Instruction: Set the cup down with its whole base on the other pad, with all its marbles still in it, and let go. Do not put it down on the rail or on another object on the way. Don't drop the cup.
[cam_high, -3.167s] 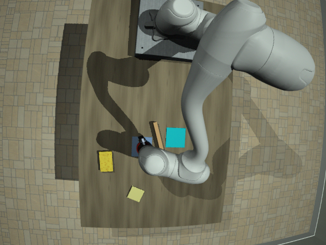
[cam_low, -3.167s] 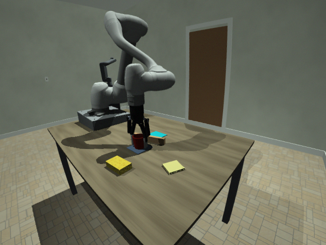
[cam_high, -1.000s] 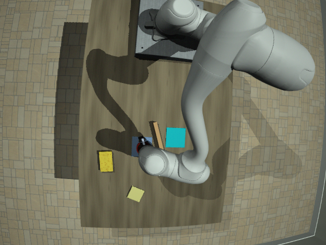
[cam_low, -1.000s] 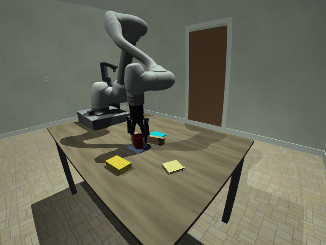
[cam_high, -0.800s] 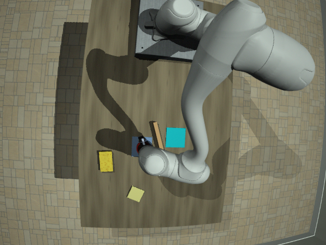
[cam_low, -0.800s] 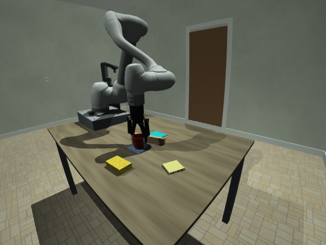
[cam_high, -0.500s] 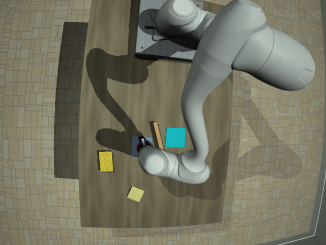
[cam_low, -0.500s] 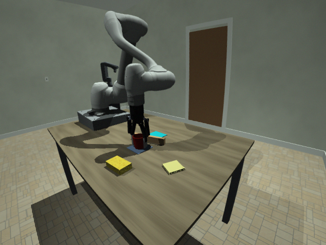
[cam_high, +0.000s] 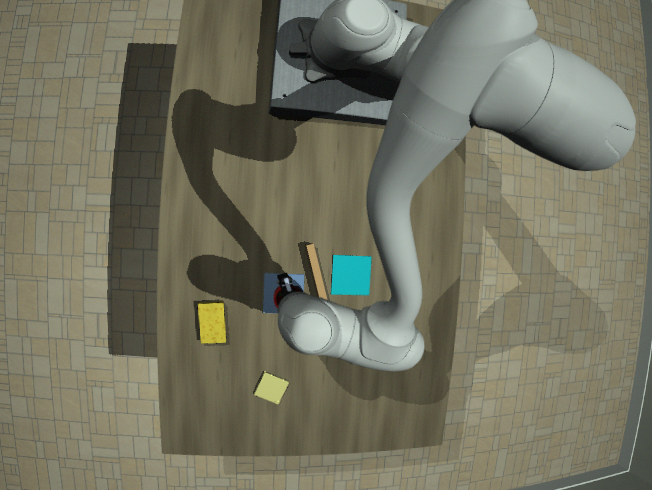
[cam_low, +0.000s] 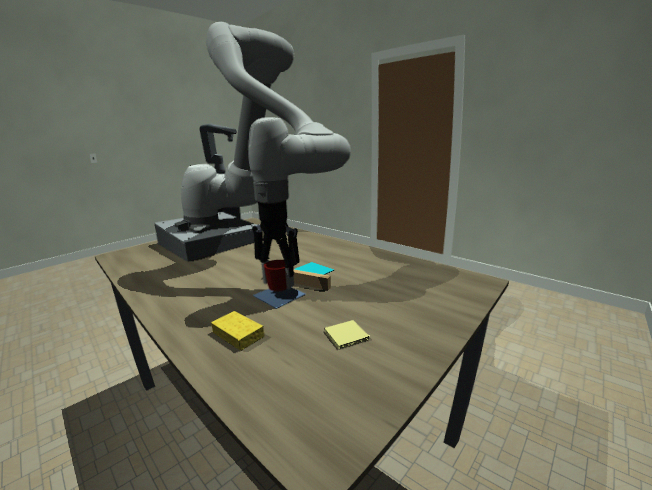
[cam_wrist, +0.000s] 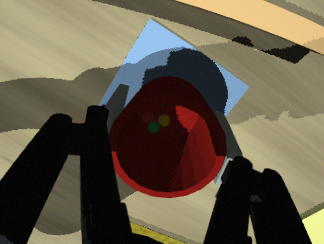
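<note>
The wooden rail is 1 cm behind my hand, 10 cm to the left of it and 5 cm below it. Round my hand: red cup 2 cm below.
</note>
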